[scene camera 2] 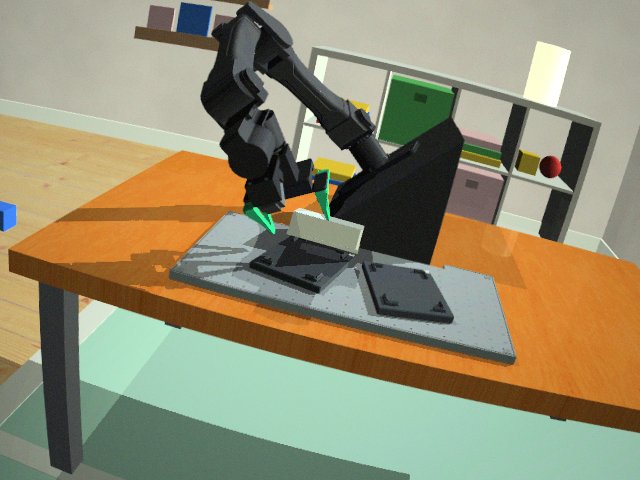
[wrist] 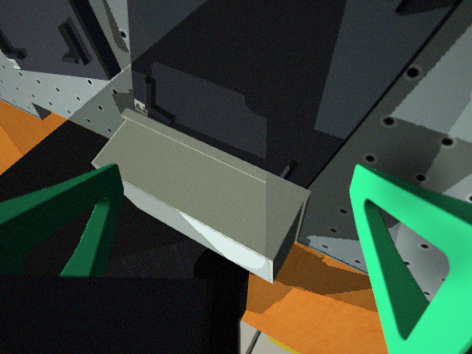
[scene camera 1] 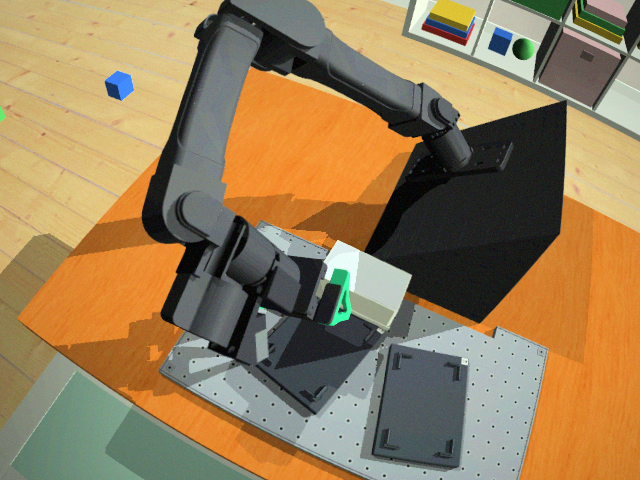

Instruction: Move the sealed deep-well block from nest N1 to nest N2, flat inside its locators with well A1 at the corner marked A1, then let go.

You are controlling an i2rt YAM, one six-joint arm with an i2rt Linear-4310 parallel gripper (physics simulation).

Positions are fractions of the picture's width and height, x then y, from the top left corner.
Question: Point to a deep-well block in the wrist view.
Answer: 0.53, 0.61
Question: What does my gripper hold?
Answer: Nothing.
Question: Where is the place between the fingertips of my gripper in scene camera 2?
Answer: At 0.47, 0.47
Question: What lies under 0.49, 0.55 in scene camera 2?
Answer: A dark nest plate.
